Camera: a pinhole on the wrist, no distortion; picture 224 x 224 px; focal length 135.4 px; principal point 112.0 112.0 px. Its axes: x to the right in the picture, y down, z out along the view. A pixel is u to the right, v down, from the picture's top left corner.
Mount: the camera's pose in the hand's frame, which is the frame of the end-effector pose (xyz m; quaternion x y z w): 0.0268 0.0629 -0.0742 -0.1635 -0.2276 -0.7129 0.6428
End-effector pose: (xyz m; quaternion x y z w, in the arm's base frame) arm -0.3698 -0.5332 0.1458 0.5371 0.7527 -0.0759 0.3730
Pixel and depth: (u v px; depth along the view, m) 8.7 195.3 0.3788
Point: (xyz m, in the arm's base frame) 0.0748 -0.1893 0.0282
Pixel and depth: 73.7 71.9 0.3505
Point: 0.0131 -0.5378 0.1865
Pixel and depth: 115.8 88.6 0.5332
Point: 0.1190 -0.6581 0.0422
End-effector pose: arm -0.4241 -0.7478 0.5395 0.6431 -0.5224 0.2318 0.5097
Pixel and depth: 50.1 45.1 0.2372
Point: -0.7311 -0.7392 0.5633
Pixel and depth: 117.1 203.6 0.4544
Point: -0.6472 -1.1787 0.7706
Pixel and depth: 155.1 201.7 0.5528
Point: -0.5988 -1.3543 0.6985
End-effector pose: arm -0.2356 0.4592 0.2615 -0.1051 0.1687 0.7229 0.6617
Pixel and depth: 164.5 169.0 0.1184
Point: -0.3216 0.5334 0.2975
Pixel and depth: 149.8 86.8 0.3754
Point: -0.3859 0.4866 0.5759
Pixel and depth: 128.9 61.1 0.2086
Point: -0.3780 0.4281 0.4009
